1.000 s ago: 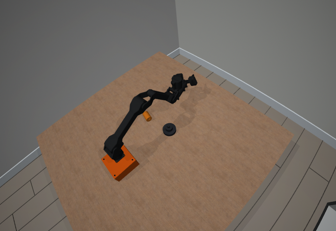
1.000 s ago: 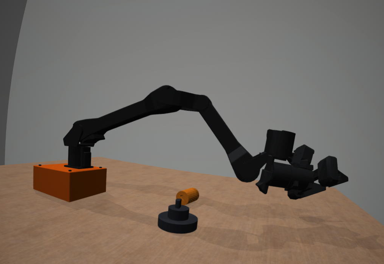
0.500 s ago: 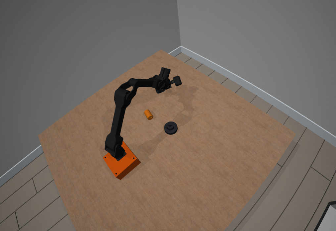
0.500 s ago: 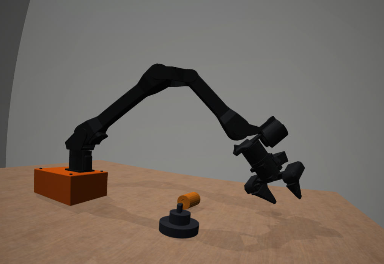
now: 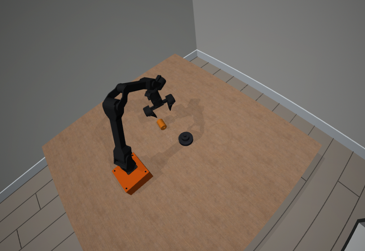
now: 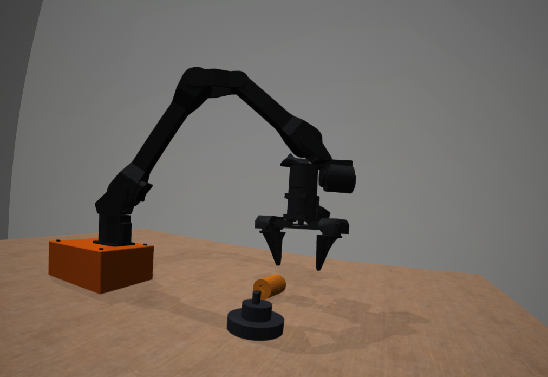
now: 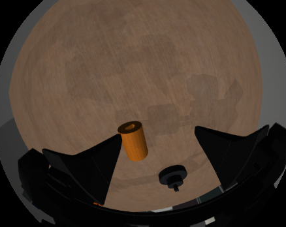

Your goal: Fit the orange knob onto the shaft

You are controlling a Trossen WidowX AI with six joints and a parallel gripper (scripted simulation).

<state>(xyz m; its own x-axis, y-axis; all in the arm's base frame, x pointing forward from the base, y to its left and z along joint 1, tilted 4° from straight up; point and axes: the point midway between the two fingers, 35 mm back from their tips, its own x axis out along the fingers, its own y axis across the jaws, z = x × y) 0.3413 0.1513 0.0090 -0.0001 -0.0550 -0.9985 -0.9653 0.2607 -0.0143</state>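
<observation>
Now: the orange knob 50 mm behind my gripper tip, 40 mm below it and 30 mm to the right of it. From my gripper tip the other things lie so: pedestal: 200 mm to the right, 30 mm below, 10 mm behind.
</observation>
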